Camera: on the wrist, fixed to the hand. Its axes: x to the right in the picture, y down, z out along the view.
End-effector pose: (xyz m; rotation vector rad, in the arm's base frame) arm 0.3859 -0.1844 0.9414 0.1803 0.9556 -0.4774
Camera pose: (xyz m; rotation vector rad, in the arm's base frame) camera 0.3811 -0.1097 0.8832 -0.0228 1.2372 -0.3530
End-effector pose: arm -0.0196 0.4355 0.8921 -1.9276 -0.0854 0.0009
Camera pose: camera 0.0091 0.3543 0.8524 -2.1812 0.0440 -0.2608
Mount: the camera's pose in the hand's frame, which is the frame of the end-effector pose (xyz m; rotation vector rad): 0.0221 0.0671 -0.0632 -0.2693 0.2289 -0.0273
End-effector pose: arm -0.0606 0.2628 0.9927 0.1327 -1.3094 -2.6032
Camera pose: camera -0.0600 0.1694 1.0091 0.3911 -0.8792 -2.6615
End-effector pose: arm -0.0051 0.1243 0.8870 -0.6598 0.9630 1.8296
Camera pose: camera -0.0731 0.0650 0.8579 -1.0614 0.8541 1.9058
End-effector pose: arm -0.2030 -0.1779 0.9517 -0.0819 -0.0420 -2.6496
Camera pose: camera -0.1940 -0.2502 0.8911 0.1341 0.3919 -2.6587
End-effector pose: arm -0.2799 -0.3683 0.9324 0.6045 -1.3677 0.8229
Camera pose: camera -0.2955 -0.2751 0.9402 0.3084 -1.2307 0.6500
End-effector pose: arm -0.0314 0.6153 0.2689 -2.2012 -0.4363 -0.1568
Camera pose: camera 0.0161 0.5334 0.2642 -2.4043 -0.3321 -0.5025
